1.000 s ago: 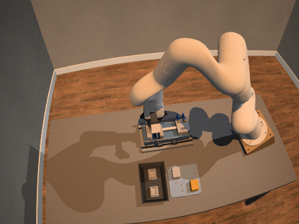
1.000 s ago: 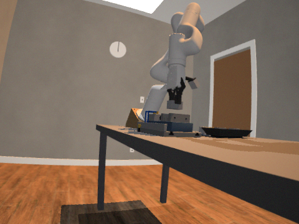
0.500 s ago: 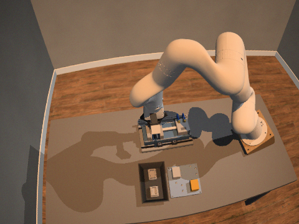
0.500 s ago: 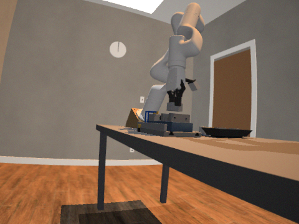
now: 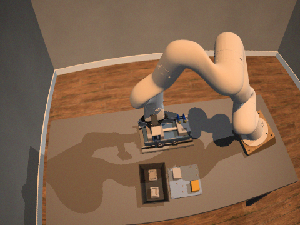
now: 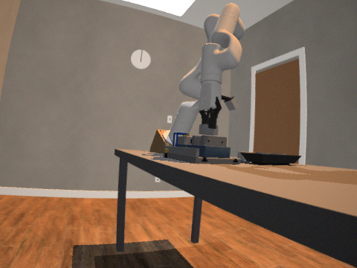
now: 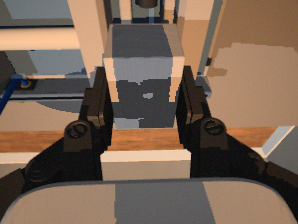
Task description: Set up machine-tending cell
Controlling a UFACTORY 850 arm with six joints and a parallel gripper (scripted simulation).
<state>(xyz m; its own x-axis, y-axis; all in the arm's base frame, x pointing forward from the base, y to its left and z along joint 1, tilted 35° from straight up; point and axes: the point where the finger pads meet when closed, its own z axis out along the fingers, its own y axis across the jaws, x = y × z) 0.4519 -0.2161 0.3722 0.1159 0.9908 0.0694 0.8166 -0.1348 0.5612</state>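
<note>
Right now the vise is 70 mm behind my hand, 20 mm to the left of it and 100 mm below it. Also, from my hand: brass blank: 110 mm behind, 380 mm to the left, 120 mm below.
</note>
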